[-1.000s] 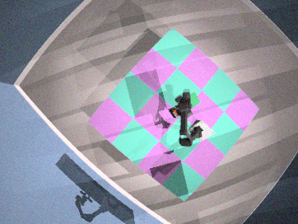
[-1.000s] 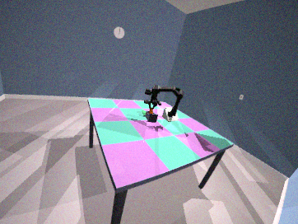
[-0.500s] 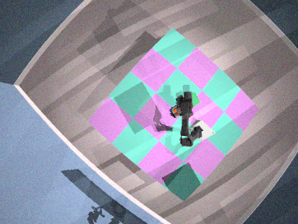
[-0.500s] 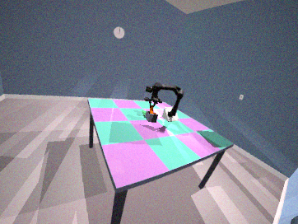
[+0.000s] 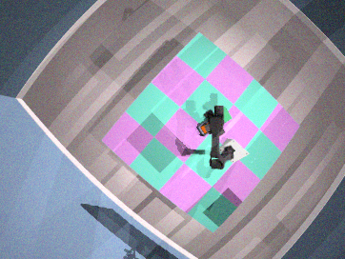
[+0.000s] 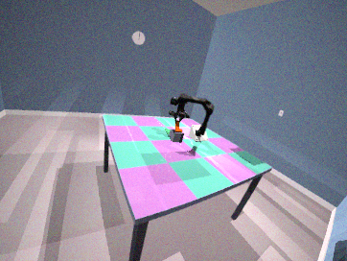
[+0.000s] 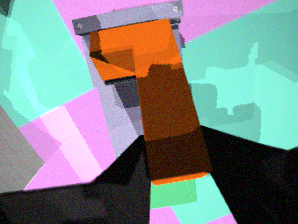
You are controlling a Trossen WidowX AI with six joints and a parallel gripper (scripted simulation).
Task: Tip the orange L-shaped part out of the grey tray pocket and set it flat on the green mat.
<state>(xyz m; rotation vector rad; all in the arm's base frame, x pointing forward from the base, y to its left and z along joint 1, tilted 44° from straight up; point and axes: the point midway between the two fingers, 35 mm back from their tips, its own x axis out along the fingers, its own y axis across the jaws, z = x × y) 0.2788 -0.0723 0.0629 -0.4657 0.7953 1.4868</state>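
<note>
Right now my gripper tip is 4 cm past the green mat, 14 cm to the left of it and 16 cm above it. Round my gripper tip: orange L-shaped part: 1 cm behind, 4 cm to the left, 3 cm below.
</note>
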